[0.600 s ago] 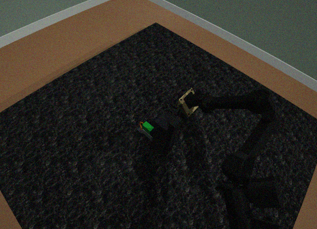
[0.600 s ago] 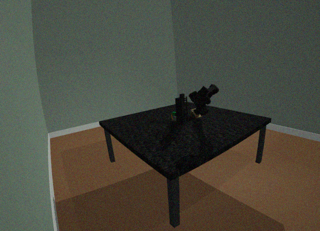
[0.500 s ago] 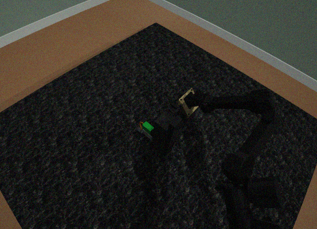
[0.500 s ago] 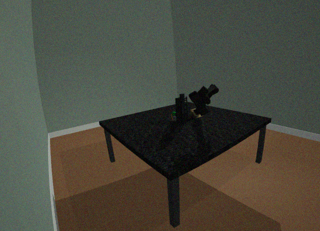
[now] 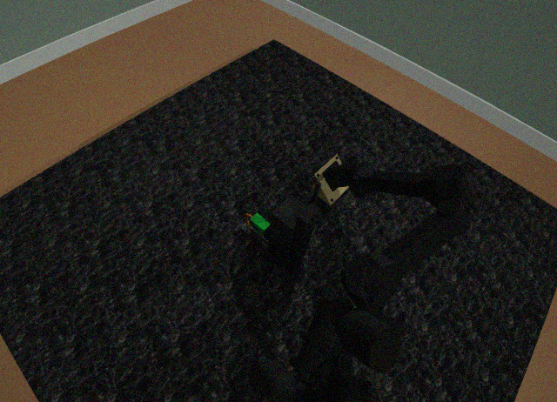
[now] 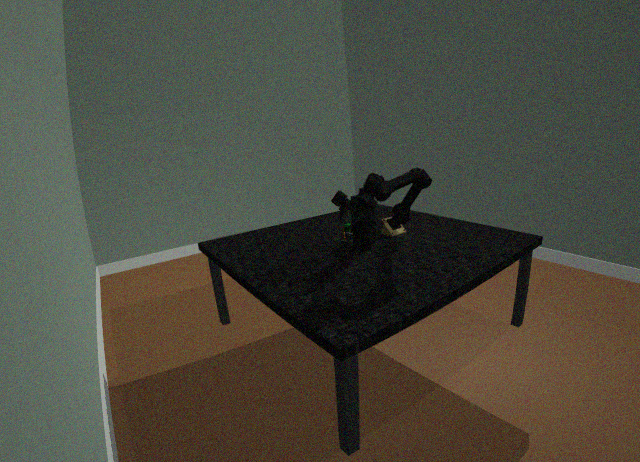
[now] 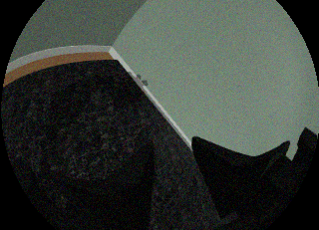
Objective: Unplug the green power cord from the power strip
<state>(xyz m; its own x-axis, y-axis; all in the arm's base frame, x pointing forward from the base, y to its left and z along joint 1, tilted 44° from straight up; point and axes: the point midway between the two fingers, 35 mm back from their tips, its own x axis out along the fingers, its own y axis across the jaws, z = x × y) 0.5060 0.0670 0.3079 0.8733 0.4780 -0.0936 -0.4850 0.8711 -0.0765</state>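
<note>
The green plug is 29 cm to the right of my gripper tip, 27 cm behind it and 11 cm below it.
</note>
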